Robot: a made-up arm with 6 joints.
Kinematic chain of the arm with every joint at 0, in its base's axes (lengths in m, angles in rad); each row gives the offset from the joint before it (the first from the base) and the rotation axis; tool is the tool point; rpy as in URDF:
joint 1: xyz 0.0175 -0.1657 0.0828 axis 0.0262 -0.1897 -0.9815
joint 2: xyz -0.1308 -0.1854 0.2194 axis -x
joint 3: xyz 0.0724 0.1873 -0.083 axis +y
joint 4: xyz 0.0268 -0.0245 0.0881 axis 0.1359 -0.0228 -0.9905
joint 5: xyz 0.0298 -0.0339 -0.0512 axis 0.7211 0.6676 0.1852
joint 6: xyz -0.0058 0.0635 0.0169 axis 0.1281 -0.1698 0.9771
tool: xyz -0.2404 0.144 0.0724 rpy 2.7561 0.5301 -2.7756
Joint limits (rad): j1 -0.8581..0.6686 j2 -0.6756..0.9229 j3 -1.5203..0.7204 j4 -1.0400..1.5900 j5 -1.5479..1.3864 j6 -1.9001..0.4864
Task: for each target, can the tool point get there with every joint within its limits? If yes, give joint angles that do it. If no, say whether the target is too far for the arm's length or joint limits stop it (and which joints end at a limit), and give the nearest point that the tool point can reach.
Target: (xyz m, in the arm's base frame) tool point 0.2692 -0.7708 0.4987
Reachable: no: joint limits stop it (at a limit: joint 1, joint 2, joint 5) | nearest point 0.1631 -0.5382 0.4544 | short by 0.259 m
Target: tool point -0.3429 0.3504 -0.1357
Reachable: no: joint limits stop it (at a limit: joint 1, joint 3, joint 4, joint 5) | nearest point -0.2406 0.1214 0.0002 | short by 0.285 m
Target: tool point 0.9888 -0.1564 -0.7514
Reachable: no: too far | nearest point 0.3661 -0.2566 -0.1270 | short by 0.887 m
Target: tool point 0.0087 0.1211 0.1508
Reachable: yes | joints 0.3214 0.0467 -0.9432 -0.1010 -0.3996 -0.6623
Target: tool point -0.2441 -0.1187 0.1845
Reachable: yes | joints -0.1418 0.4748 0.4355 -0.0601 -0.3828 0.2038
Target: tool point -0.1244 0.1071 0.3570
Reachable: yes | joints -0.3974 -0.3467 -0.6044 -0.6869 -0.6959 -1.4040
